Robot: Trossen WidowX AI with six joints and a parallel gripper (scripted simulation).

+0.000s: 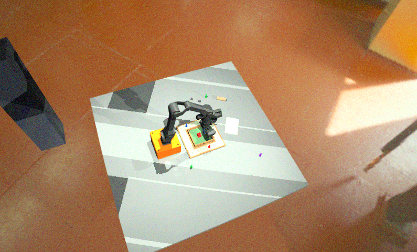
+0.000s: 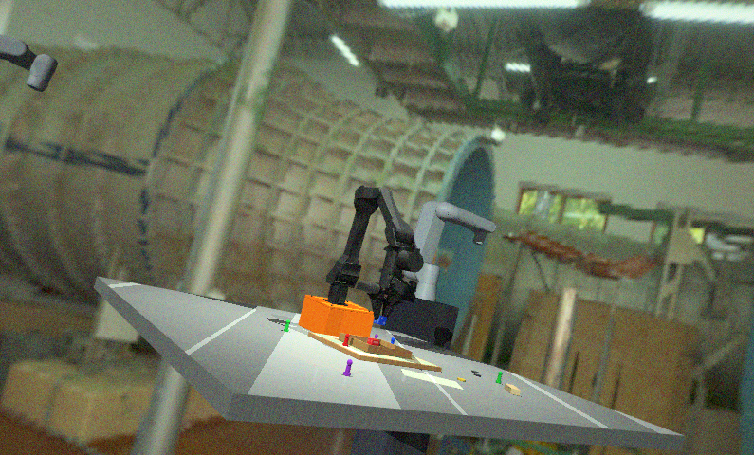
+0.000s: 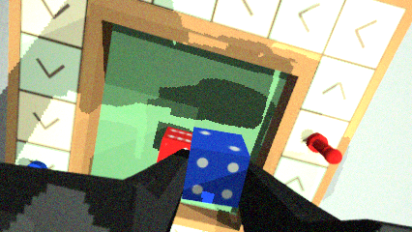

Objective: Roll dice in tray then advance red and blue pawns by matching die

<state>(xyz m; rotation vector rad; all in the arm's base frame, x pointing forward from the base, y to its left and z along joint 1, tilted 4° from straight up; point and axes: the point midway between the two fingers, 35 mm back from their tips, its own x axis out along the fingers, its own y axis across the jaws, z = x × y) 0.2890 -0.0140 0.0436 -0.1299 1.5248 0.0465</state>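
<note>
Now: gripper tip 100 mm to the left of the red pawn and 70 mm above it. From my gripper tip the other things lie so: blue pawn (90 mm behind, 130 mm to the left, 70 mm below); then green tray (20 mm behind, 20 mm to the left, 90 mm below); then white card (250 mm ahead, 20 mm to the left, 100 mm below).
</note>
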